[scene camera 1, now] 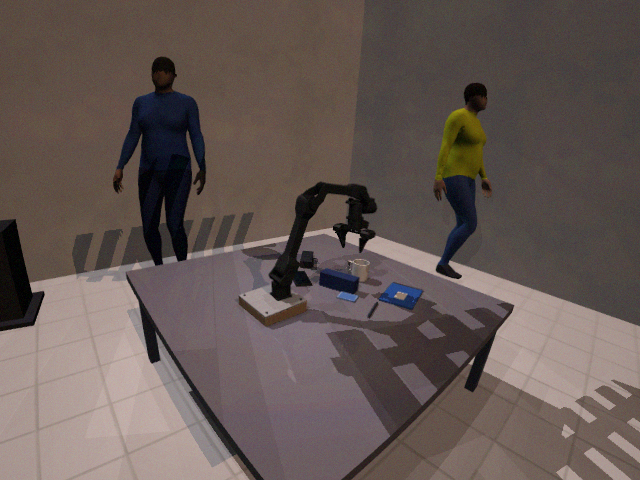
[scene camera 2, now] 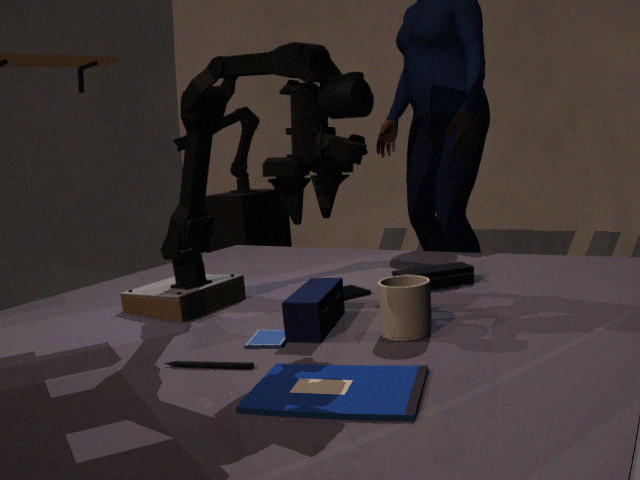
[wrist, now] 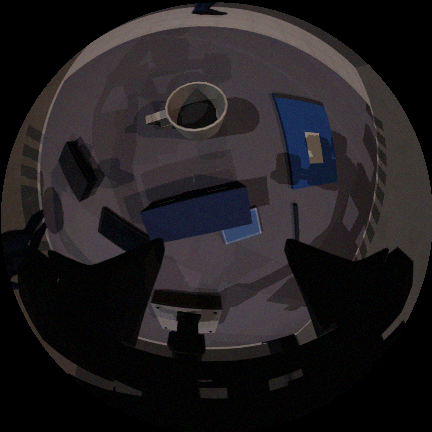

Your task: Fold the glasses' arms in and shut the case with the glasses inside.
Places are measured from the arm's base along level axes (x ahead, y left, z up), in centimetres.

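Where they show: gripper, fingertip midpoint: [scene camera 1: 351, 250] [scene camera 2: 312, 221] [wrist: 226, 245]; arm's base, origin of the base link: [scene camera 1: 280, 295] [scene camera 2: 191, 284] [wrist: 187, 317].
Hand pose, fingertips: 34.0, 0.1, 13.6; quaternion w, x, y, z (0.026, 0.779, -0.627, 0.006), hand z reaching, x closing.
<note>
Things, the pixels of their centre, and the offset from my fingertips, as dx, dy, dz. "spot": a spot on its surface instead.
- dark blue case, surface spot: [wrist: 197, 213] spot: -2.4, +2.2, -11.9
- beige mug, body centre: [scene camera 2: 406, 302] [wrist: 188, 113] [scene camera 1: 358, 268] +12.0, +7.1, -13.6
- light blue card, body centre: [scene camera 2: 269, 338] [wrist: 240, 225] [scene camera 1: 347, 296] -5.4, -6.6, -18.1
- blue notebook, body centre: [scene camera 2: 337, 389] [wrist: 311, 138] [scene camera 1: 401, 294] +17.5, -17.3, -18.0
- pen, body centre: [scene camera 2: 207, 364] [wrist: 296, 231] [scene camera 1: 372, 310] -4.1, -20.6, -17.9
The dark blue case [scene camera 1: 338, 280] [scene camera 2: 313, 310] [wrist: 197, 213] stands on the table with its lid down, a closed box. The glasses do not show in any view; the inside of the case is hidden. My gripper [scene camera 1: 352, 246] [scene camera 2: 311, 219] [wrist: 226, 245] is open and empty. Its fingers point down, well above the table and the case, touching nothing.
A beige mug [scene camera 1: 360, 270] [scene camera 2: 404, 308] [wrist: 196, 111] stands beside the case. A light blue card [scene camera 1: 347, 296] [scene camera 2: 265, 338] [wrist: 243, 230] lies against it. A blue notebook [scene camera 1: 412, 291] [scene camera 2: 382, 387] [wrist: 299, 130], a pen [scene camera 1: 373, 310] [scene camera 2: 217, 365] [wrist: 295, 220] and dark objects lie around.
</note>
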